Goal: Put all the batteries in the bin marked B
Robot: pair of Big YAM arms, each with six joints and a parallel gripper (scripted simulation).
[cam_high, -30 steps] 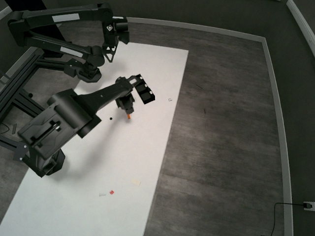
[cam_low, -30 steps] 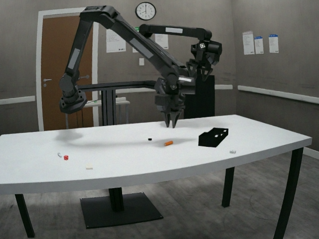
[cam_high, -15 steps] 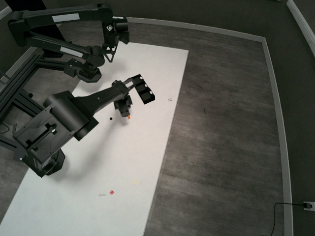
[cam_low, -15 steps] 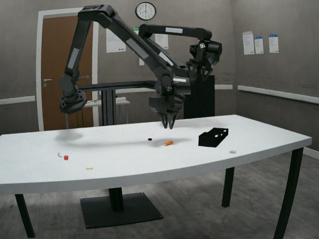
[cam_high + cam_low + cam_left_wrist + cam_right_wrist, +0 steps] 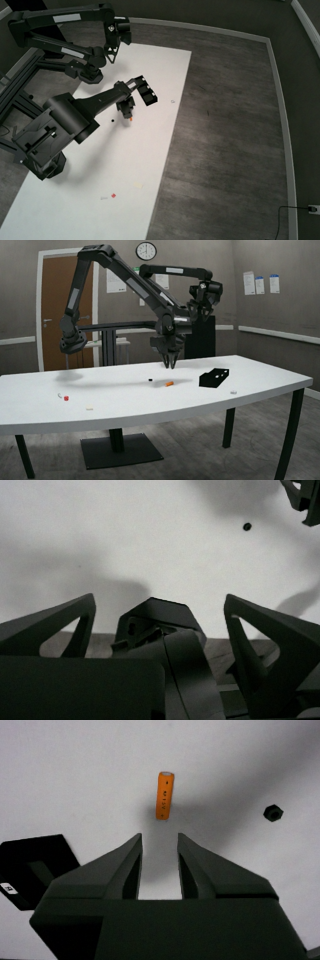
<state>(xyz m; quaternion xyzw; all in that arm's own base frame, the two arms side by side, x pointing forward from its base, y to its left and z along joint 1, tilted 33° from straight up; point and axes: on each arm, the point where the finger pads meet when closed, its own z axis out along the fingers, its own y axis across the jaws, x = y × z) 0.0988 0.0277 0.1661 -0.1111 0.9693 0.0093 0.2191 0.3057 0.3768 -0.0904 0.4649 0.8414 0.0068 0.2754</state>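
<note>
Right now my right hand is 8 cm above the orange battery. Also, from my right hand: silver-white piece: 25 cm ahead, 16 cm to the left, 8 cm below; black bin strip: 22 cm to the left, 6 cm below, 4 cm ahead; black nut: 12 cm behind, 8 cm below, 4 cm to the right.
</note>
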